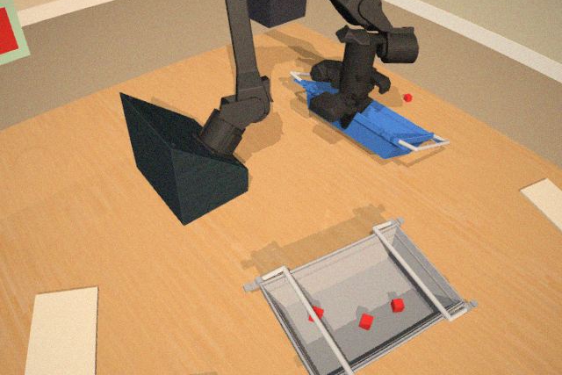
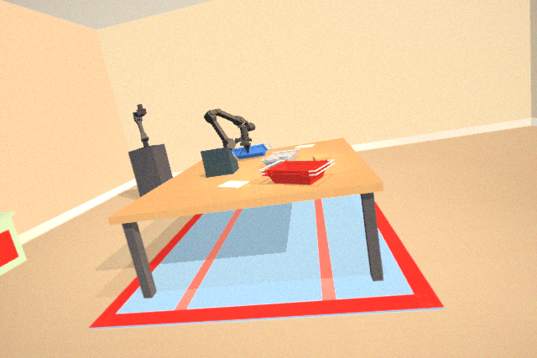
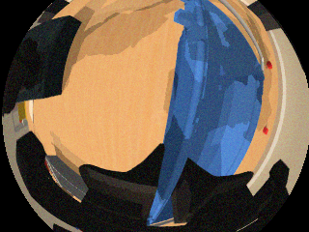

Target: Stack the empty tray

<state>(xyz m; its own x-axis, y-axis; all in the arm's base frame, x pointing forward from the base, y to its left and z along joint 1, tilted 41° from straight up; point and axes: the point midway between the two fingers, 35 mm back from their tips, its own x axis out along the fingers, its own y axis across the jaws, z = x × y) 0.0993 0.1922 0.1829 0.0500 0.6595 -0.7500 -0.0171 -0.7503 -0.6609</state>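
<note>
Now: gripper tip 70 mm to the right of the blue tray.
</note>
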